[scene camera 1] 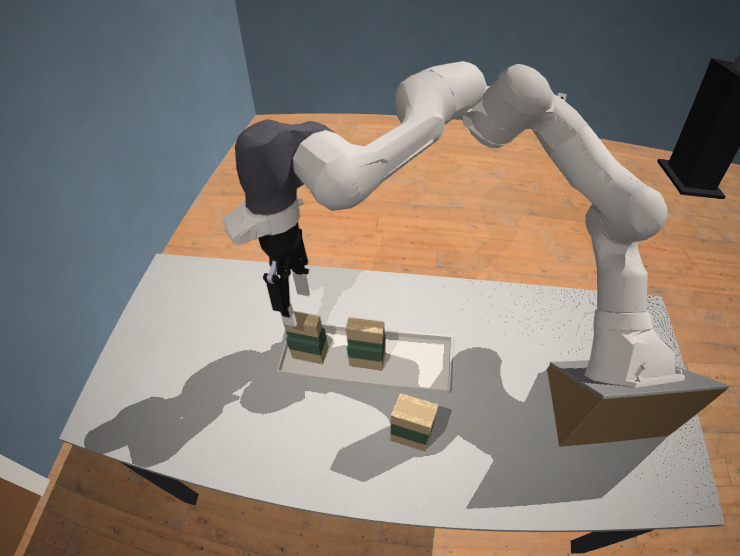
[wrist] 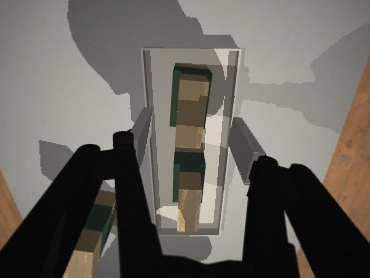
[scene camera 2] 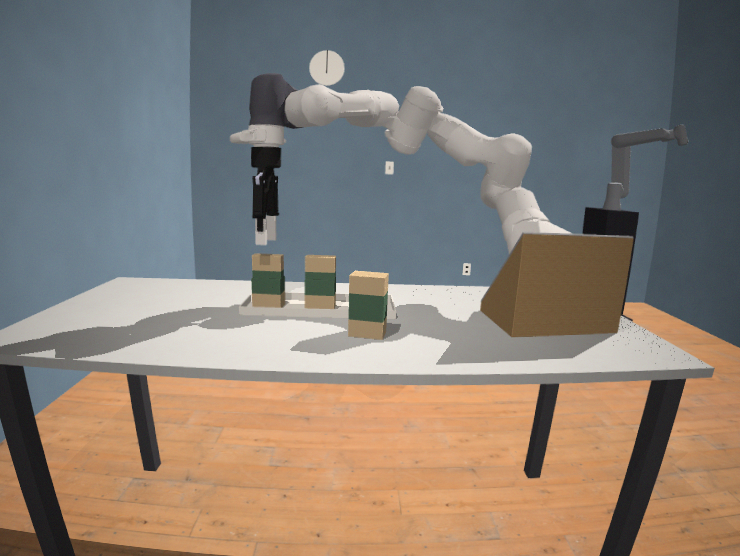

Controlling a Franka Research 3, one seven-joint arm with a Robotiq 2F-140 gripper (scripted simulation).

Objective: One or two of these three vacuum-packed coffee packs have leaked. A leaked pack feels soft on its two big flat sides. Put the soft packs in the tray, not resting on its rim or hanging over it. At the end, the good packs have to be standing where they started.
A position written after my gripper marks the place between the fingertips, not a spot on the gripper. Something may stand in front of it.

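There is a shallow white tray (scene camera 1: 424, 360) here, and I find it again in the wrist view (wrist: 157, 66) and in scene camera 2 (scene camera 2: 294, 307). My own gripper (scene camera 1: 297, 308) is visible too, both in the wrist view (wrist: 191, 125) and in scene camera 2 (scene camera 2: 266, 242).
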